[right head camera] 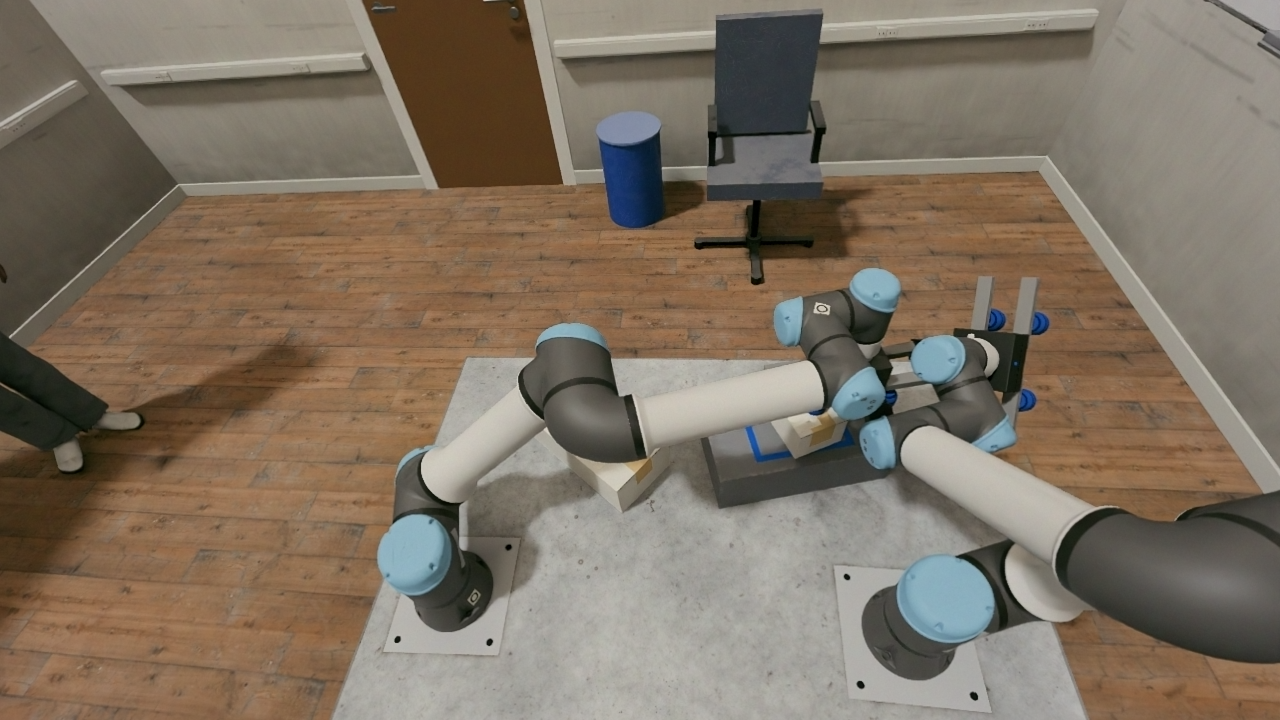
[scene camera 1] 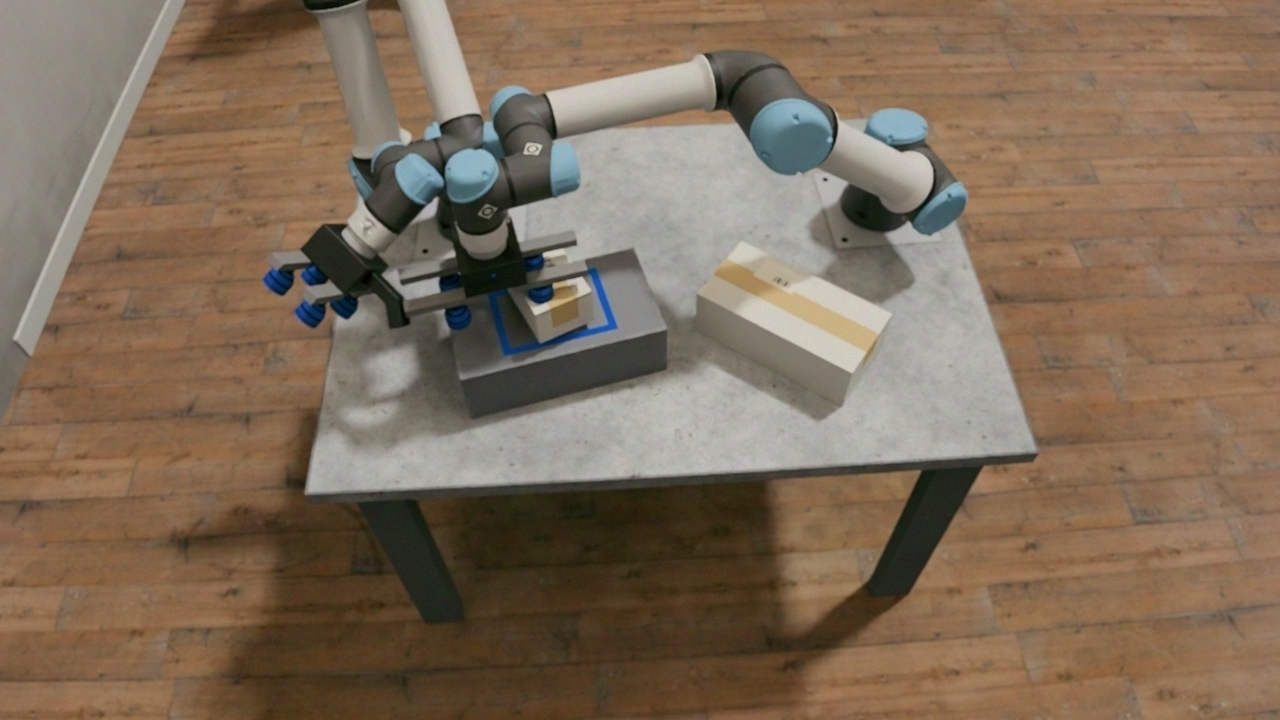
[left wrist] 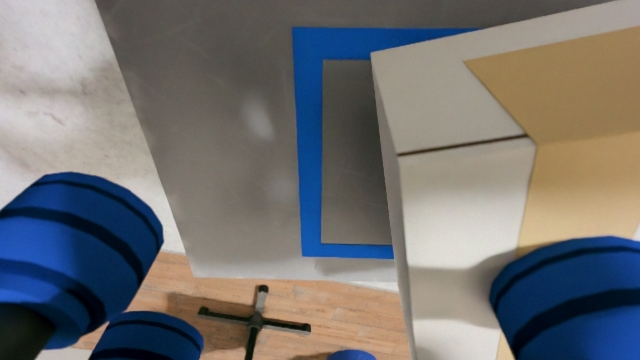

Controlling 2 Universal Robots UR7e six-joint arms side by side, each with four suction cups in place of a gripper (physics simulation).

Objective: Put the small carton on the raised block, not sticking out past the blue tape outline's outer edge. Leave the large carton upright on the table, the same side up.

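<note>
The small carton appears to rest on the raised block, turned slightly against the blue tape outline. Its robot-side end overlaps the tape; I cannot tell whether it passes the outer edge. My left gripper has two cups against the carton's top and two beside it, and seems shut on it. My right gripper is open and empty, tilted beyond the block. The large carton stands on the table, partly hidden by my left arm.
My two forearms converge above the block, and the wrists are close together. A chair and a blue bin stand on the floor behind the table in the right head camera view. A person's legs show at its left edge.
</note>
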